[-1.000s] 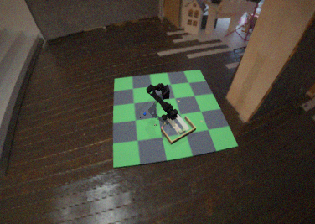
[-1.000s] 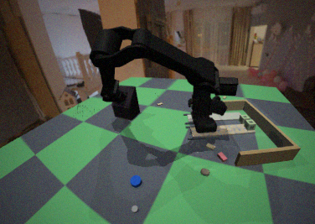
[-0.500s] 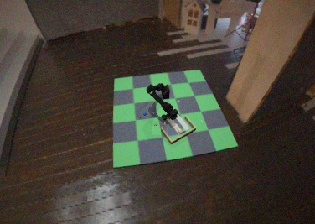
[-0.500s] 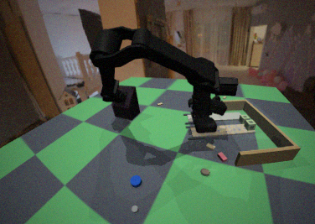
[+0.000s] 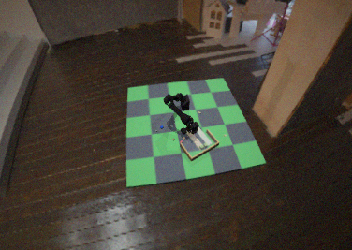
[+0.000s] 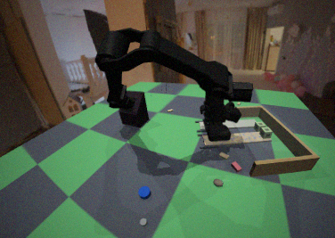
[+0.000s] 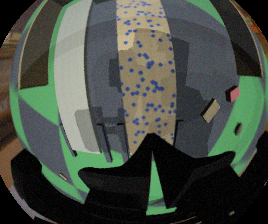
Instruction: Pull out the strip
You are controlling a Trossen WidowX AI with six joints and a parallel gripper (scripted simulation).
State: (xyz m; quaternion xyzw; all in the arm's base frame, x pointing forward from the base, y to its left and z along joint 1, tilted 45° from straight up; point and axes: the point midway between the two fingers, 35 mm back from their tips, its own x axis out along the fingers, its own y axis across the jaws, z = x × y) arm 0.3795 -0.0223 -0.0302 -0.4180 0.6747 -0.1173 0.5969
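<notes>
Now: gripper tip 100 mm short of the red block and 100 mm to the left of it. From my gripper tip the other things lie so: brown pebble (60 mm ahead, 170 mm to the right); then grey disc (60 mm behind, 330 mm to the right); then blue disc (100 mm behind, 270 mm to the right).
</notes>
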